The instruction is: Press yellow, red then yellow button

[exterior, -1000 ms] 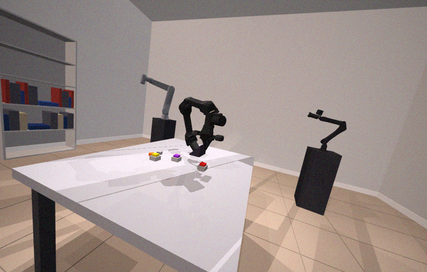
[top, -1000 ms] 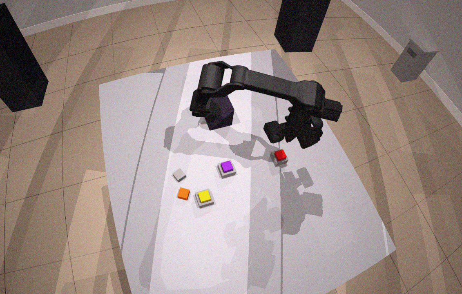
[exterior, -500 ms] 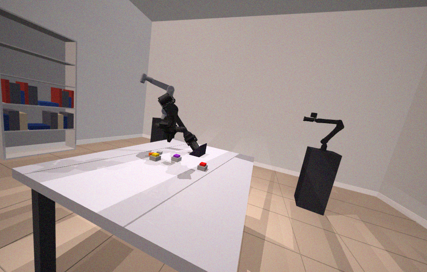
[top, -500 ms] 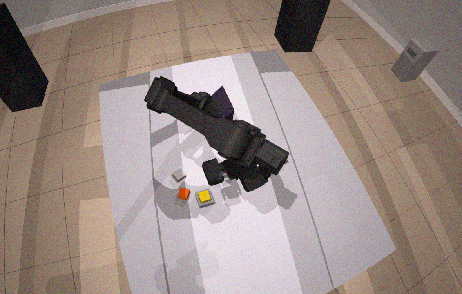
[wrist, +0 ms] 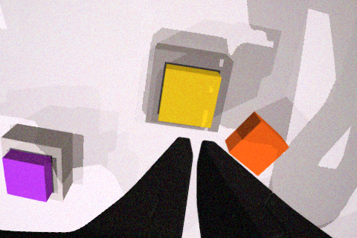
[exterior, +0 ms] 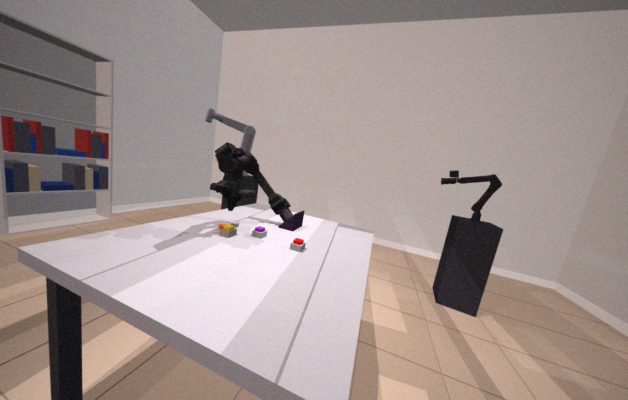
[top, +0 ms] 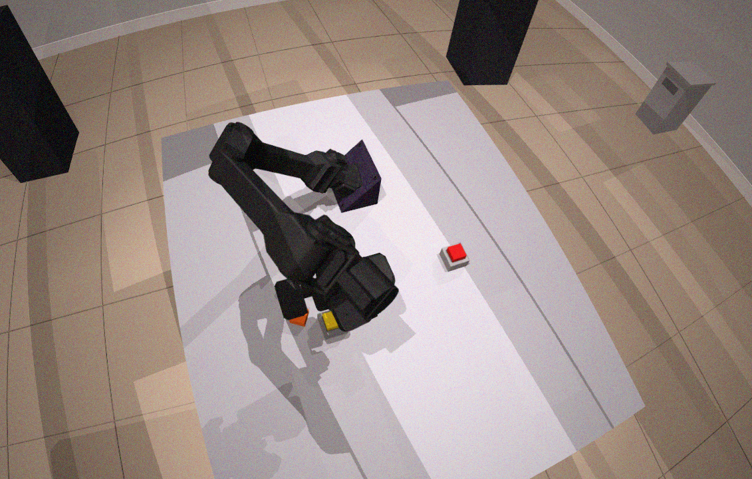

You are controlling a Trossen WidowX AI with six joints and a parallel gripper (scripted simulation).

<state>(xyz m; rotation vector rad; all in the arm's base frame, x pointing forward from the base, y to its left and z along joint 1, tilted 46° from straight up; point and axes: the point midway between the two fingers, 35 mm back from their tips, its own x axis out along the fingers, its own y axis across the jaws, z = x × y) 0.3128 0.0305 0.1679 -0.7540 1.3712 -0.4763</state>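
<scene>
The yellow button is 8 cm below my gripper tip and 1 cm behind it. The rest, counted from my gripper tip: orange block 10 cm below, 7 cm to the right, 3 cm behind; purple button 9 cm to the left, 9 cm behind, 8 cm below; small grey block 10 cm below, 10 cm behind, 7 cm to the right.
</scene>
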